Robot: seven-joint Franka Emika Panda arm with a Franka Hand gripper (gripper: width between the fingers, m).
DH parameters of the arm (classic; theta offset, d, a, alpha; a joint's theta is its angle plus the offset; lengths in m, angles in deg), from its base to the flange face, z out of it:
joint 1: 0 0.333 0 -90
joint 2: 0 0 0 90
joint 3: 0 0.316 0.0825 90
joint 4: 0 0 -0.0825 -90
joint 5: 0 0.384 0 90
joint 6: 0 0 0.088 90
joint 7: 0 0.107 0 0
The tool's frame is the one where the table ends.
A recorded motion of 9 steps. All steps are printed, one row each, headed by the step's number.
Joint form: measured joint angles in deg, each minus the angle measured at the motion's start. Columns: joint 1, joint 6, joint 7, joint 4, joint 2, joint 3, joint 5.
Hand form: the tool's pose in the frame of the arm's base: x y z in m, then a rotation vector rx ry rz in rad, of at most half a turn. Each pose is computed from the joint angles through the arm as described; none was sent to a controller.
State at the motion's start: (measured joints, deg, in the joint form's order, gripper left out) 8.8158 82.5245 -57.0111 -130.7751 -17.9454 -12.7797 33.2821
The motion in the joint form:
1: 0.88 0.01 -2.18 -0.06 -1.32 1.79 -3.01
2: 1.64 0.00 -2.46 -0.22 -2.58 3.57 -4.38
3: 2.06 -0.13 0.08 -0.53 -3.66 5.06 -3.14
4: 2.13 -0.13 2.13 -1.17 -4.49 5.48 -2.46
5: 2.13 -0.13 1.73 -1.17 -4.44 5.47 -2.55
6: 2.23 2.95 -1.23 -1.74 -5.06 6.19 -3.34
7: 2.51 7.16 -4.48 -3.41 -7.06 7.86 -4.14
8: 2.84 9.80 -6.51 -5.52 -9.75 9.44 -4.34
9: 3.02 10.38 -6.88 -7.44 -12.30 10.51 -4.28
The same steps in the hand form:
1: 0.3933 0.0457 0.4739 -2.1001 -1.1024 0.1766
2: 0.3867 0.0610 0.4801 -2.1017 -1.1787 0.1940
3: 0.3805 0.0762 0.4865 -2.1065 -1.1653 0.2052
4: 0.3758 0.0805 0.4881 -2.1179 -1.1336 0.2148
5: 0.3760 0.0803 0.4876 -2.1146 -1.1409 0.2134
6: 0.3784 0.0829 0.4878 -2.1221 -1.2159 0.1489
7: 0.3746 0.0921 0.4899 -2.1292 -1.3233 0.0661
8: 0.3639 0.1019 0.4927 -2.1236 -1.4054 0.0091
9: 0.3506 0.1082 0.4944 -2.1178 -1.4416 -0.0068

